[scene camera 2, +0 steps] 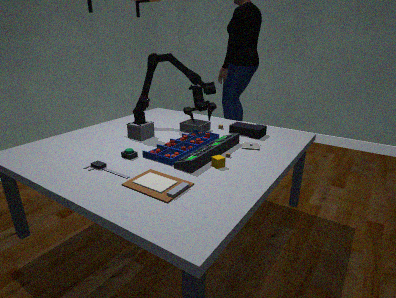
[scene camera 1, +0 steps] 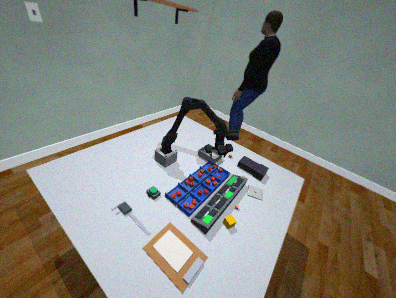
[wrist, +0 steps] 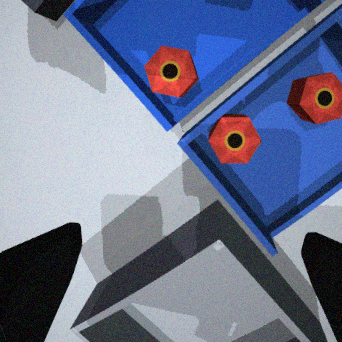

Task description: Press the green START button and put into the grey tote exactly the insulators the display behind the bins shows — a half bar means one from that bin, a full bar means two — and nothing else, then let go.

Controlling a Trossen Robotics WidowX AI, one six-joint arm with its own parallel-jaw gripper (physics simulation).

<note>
My gripper [wrist: 194, 240] is open, with nothing in its grasp. Also in view: a grey tote [wrist: 208, 272].
</note>
